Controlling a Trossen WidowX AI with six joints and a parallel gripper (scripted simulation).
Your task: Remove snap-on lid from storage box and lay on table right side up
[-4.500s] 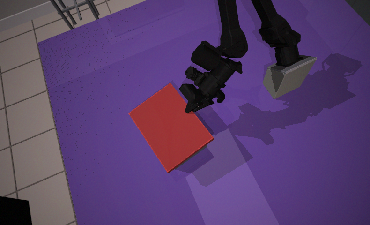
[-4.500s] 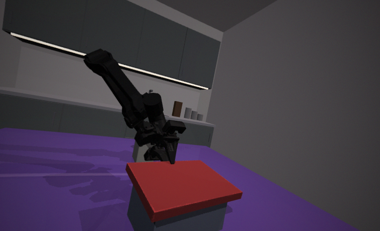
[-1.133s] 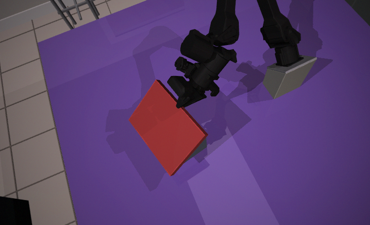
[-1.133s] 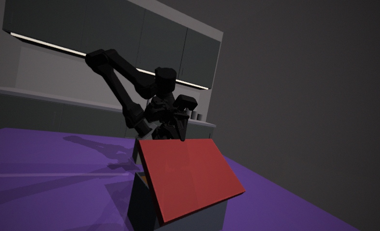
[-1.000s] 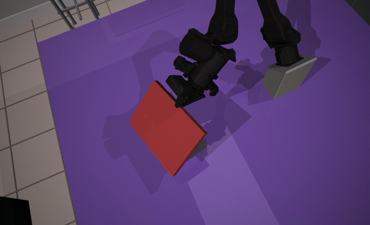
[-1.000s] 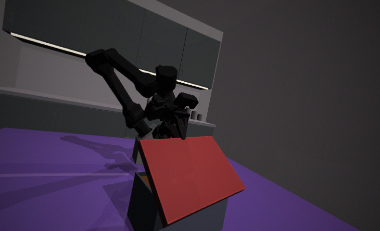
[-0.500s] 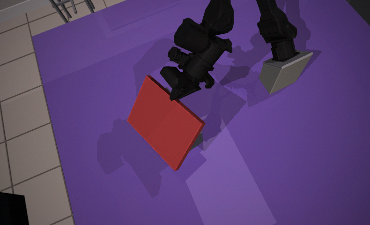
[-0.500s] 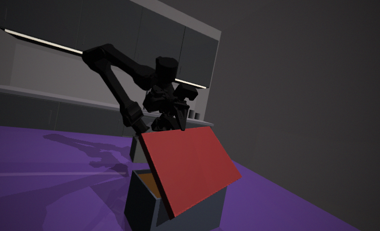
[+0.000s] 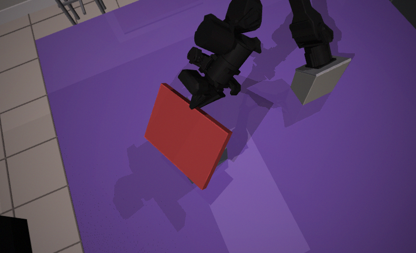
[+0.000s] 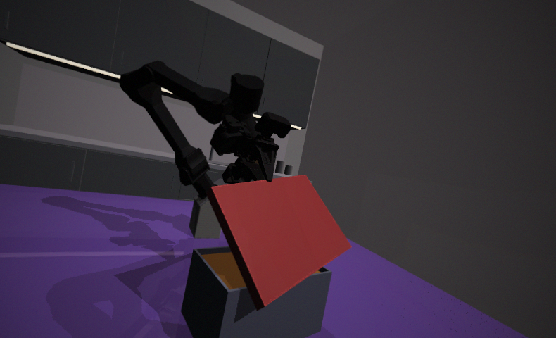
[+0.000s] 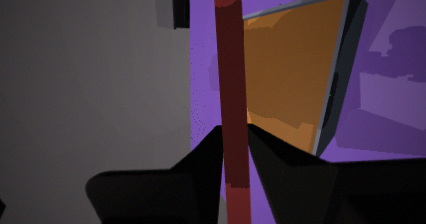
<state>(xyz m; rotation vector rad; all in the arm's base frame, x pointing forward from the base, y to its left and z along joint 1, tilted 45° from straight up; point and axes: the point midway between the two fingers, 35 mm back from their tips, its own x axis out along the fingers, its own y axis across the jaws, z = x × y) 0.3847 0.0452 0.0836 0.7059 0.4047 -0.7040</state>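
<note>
Right now the red lid is 6 cm ahead of my gripper tip, 3 cm to the left of it and 5 cm below it. Also, from my gripper tip: dark grey storage box: 4 cm ahead, 18 cm below.
</note>
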